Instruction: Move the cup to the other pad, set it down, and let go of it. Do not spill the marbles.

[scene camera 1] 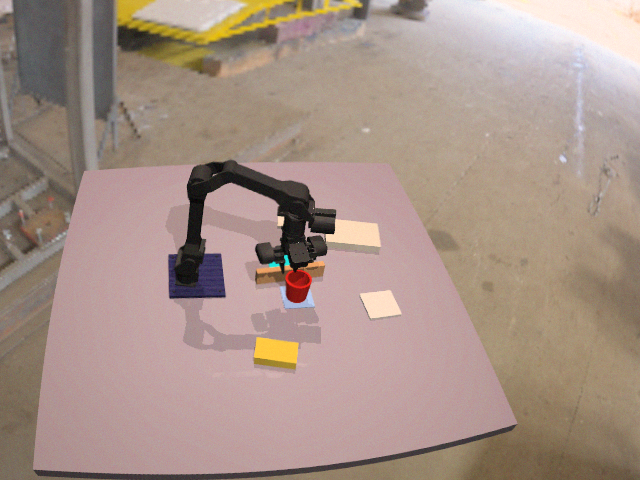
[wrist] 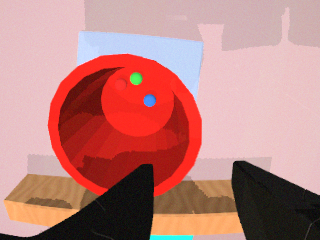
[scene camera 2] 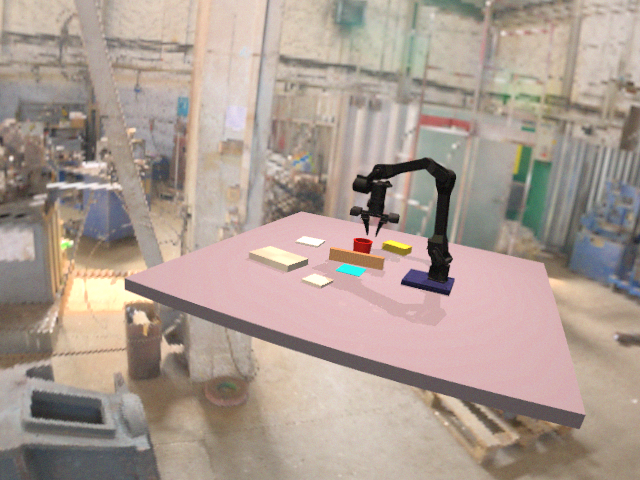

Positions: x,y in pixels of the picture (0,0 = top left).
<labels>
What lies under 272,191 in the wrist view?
My gripper.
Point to a cream slab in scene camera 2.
271,256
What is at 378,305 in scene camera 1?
A white tile.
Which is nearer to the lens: the red cup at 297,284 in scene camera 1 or the cream slab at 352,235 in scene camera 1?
The red cup.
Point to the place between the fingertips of my gripper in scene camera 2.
371,236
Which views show the cream slab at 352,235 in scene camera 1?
Scene camera 1 and scene camera 2 only.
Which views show my gripper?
Scene camera 1, the wrist view and scene camera 2: all of them.
</labels>
